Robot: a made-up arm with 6 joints.
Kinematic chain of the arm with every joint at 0, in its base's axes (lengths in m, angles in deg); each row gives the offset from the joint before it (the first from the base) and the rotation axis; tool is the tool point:
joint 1: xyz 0 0 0.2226 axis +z
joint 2: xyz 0 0 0 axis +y
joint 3: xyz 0 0 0.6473 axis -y
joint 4: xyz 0 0 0 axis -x
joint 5: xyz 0.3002 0 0 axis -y
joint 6: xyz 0 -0.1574 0 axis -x
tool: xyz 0 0 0
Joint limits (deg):
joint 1: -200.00..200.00
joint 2: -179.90..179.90
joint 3: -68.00..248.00
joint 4: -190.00..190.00
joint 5: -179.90..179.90
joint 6: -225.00..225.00
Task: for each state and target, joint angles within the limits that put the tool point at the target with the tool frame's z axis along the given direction. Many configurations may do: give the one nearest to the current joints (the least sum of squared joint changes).
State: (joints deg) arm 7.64 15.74 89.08 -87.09 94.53 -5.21
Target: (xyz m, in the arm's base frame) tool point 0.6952 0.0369 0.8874 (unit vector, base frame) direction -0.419 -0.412 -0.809
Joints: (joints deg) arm 4.95 37.37 91.19 -81.52 68.98 -9.56
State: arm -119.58 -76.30 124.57 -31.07 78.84 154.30
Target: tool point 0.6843 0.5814 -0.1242 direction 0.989 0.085 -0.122
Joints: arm -148.98 -108.90 108.97 -22.30 53.18 166.53
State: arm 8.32 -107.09 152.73 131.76 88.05 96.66
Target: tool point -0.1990 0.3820 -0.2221 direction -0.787 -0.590 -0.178
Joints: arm -41.84 -110.02 194.74 164.78 86.33 92.08
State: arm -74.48 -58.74 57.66 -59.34 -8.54 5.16
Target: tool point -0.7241 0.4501 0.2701 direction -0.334 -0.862 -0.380
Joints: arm -35.82 -107.27 52.80 -68.09 20.51 -4.38
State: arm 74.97 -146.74 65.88 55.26 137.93 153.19
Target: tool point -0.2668 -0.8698 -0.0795 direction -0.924 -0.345 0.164
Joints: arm 66.58 -116.15 44.90 50.12 130.04 156.15
